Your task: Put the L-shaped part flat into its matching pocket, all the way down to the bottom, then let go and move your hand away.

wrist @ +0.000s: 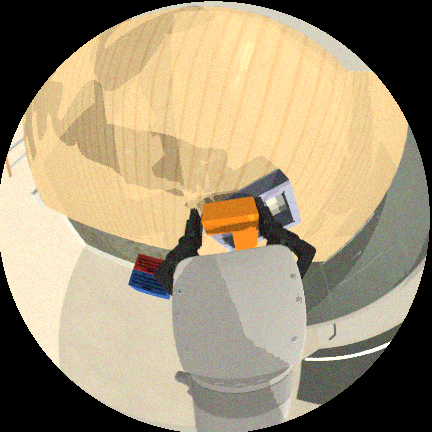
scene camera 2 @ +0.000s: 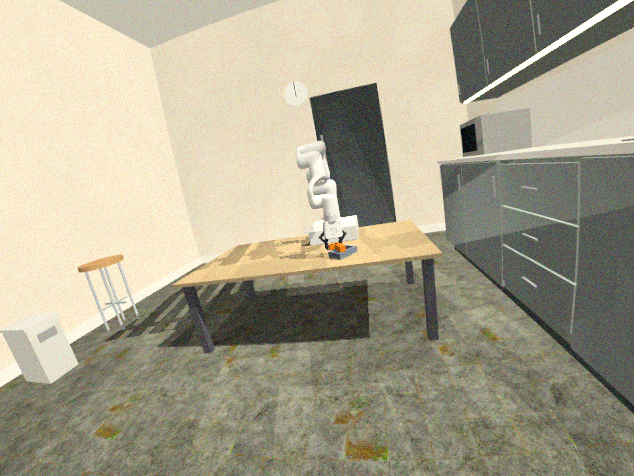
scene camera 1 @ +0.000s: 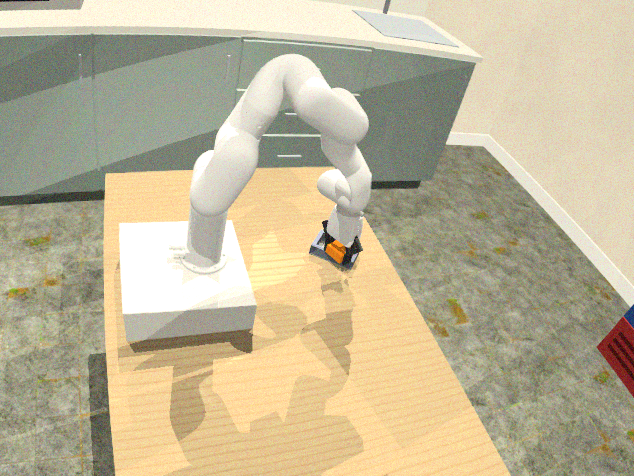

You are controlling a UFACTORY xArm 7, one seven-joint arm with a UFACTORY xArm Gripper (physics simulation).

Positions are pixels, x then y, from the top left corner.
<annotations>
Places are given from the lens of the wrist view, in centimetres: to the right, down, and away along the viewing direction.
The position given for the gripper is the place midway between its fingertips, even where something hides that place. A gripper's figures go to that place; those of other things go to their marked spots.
gripper (wrist: 226,210): 2, -1, 16
pocket block (wrist: 274,188): 7, -3, 13
orange L-shaped part (wrist: 240,216): 3, 0, 13
</annotations>
